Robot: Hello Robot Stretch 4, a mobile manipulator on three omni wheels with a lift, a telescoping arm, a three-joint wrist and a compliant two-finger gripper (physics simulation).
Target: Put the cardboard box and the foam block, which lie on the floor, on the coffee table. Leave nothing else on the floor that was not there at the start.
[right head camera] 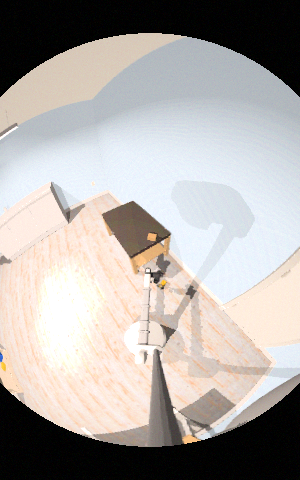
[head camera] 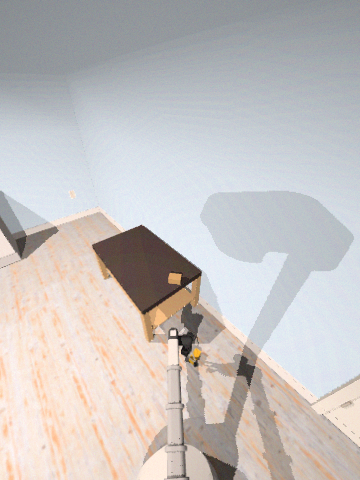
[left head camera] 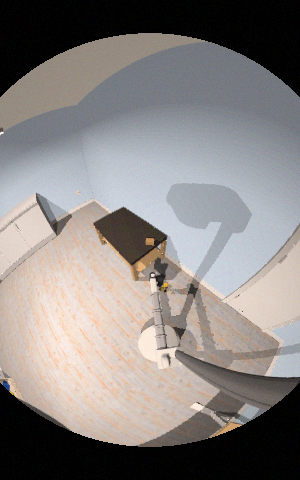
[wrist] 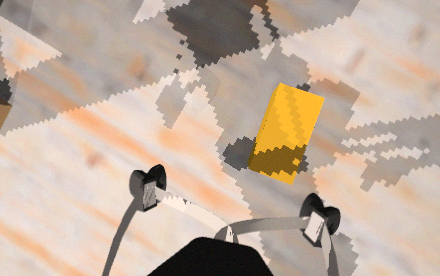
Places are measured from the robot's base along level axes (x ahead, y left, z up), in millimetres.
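Pixels of known places: gripper, fingertip midpoint: (right head camera: 156, 285) (head camera: 186, 360) (left head camera: 158, 288) (wrist: 232, 194).
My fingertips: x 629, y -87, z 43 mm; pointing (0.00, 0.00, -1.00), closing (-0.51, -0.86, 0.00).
Behind a point stands the place of what it marks.
The yellow foam block (head camera: 197, 353) {x 674, y -175, z 32 mm} (left head camera: 165, 286) {x 653, y -174, z 28 mm} (right head camera: 163, 283) {x 659, y -175, z 28 mm} (wrist: 287, 132) {x 665, y -158, z 32 mm} lies on the floor near the coffee table's near end, partly in shadow. The small brown cardboard box (head camera: 175, 278) {x 1020, y -25, z 472 mm} (left head camera: 150, 241) {x 1016, y -29, z 469 mm} (right head camera: 152, 236) {x 1021, y -32, z 472 mm} sits on the dark top of the coffee table (head camera: 135, 260) {x 1274, y 306, z 422 mm} (left head camera: 125, 227) {x 1327, y 256, z 421 mm} (right head camera: 130, 220) {x 1336, y 267, z 422 mm}, near its right corner. My gripper (wrist: 232, 194) {x 629, y -87, z 43 mm} (head camera: 191, 360) {x 629, y -87, z 43 mm} is open and empty above the floor. In the wrist view the block lies beyond the fingertips, towards the right one, and is not between them. In the head view the gripper partly covers the block.
The coffee table's near leg (head camera: 147, 327) {x 801, y 186, z 199 mm} stands left of the gripper. A wall with a skirting board runs along the right. White cabinets (left head camera: 25, 232) {x 1456, y 2160, z 470 mm} (right head camera: 35, 220) {x 1406, y 2220, z 461 mm} stand at the far left. Shadows of the robot fall on the floor around the block.
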